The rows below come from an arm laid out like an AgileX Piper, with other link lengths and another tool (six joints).
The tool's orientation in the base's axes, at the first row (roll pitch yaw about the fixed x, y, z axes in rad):
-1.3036 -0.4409 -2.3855
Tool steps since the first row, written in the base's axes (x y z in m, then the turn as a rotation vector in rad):
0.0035 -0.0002 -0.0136 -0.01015 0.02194 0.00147
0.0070 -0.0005 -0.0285 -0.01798 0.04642 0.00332
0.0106 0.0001 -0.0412 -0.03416 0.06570 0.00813
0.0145 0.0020 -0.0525 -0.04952 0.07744 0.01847
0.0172 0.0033 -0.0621 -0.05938 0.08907 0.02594
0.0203 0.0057 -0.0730 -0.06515 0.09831 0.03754
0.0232 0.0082 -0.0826 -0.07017 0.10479 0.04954
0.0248 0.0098 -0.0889 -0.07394 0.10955 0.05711
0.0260 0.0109 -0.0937 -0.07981 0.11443 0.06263
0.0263 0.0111 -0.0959 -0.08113 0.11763 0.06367
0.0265 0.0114 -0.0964 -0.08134 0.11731 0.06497
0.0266 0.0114 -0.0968 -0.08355 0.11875 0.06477
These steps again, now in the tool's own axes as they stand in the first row. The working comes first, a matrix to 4 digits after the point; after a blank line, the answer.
The tool's axes in the first row as the columns of a matrix, in the base's axes (used below as rounded here):
-0.6579 -0.1183 0.7437
-0.6205 -0.4745 -0.6244
0.4268 -0.8723 0.2388

-0.0080 0.0115 -0.0005 -0.00631 -0.01049 -0.02090
-0.0165 0.0243 -0.0013 -0.01556 -0.02280 -0.04156
-0.0246 0.0346 -0.0020 -0.01482 -0.03423 -0.06449
-0.0332 0.0431 -0.0030 -0.00759 -0.04700 -0.08077
-0.0399 0.0506 -0.0041 -0.00513 -0.05787 -0.09358
-0.0480 0.0586 -0.0059 -0.00212 -0.07169 -0.10087
-0.0556 0.0654 -0.0076 0.00229 -0.08464 -0.10579
-0.0603 0.0700 -0.0089 0.00504 -0.09305 -0.10975
-0.0639 0.0735 -0.0098 0.00823 -0.09949 -0.11585
-0.0651 0.0753 -0.0103 0.00756 -0.10176 -0.11858
-0.0657 0.0755 -0.0104 0.00845 -0.10271 -0.11823
-0.0659 0.0759 -0.0105 0.00893 -0.10296 -0.12082

